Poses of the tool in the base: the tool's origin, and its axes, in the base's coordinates. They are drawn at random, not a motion.
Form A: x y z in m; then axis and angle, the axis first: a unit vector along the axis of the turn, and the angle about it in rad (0 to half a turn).
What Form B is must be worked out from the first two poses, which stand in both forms.
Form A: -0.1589 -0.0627 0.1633 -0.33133 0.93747 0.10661 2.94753
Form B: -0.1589 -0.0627 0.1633 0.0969 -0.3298 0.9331 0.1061
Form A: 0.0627 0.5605 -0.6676 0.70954 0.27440 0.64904 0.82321
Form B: 0.0627 0.5605 -0.6676 0.9165 0.2839 0.1098 0.2597
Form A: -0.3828 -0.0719 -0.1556 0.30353 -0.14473 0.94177 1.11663
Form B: -0.3828 -0.0719 -0.1556 0.8481 0.1608 -0.0767 0.4989
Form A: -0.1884 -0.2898 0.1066 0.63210 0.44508 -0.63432 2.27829
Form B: -0.1884 -0.2898 0.1066 0.4184 0.5741 0.4043 -0.5761
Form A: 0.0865 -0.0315 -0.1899 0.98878 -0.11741 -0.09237 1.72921
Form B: 0.0865 -0.0315 -0.1899 0.6489 0.7523 -0.0893 -0.0703
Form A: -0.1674 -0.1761 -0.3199 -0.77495 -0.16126 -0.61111 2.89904
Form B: -0.1674 -0.1761 -0.3199 0.1210 -0.7693 -0.1601 -0.6066
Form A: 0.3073 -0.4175 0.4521 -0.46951 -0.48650 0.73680 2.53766
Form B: 0.3073 -0.4175 0.4521 0.2974 -0.4483 -0.4645 0.7035
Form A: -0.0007 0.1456 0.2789 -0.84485 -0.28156 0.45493 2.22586
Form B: -0.0007 0.1456 0.2789 0.4420 -0.7578 -0.2526 0.4081
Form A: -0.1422 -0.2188 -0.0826 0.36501 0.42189 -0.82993 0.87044
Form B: -0.1422 -0.2188 -0.0826 0.9068 0.1539 0.1779 -0.3499
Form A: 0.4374 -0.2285 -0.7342 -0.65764 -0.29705 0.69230 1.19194
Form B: 0.4374 -0.2285 -0.7342 0.8276 -0.3691 -0.1667 0.3886
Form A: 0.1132 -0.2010 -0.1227 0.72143 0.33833 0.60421 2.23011
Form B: 0.1132 -0.2010 -0.1227 0.4401 0.6478 0.3038 0.5425
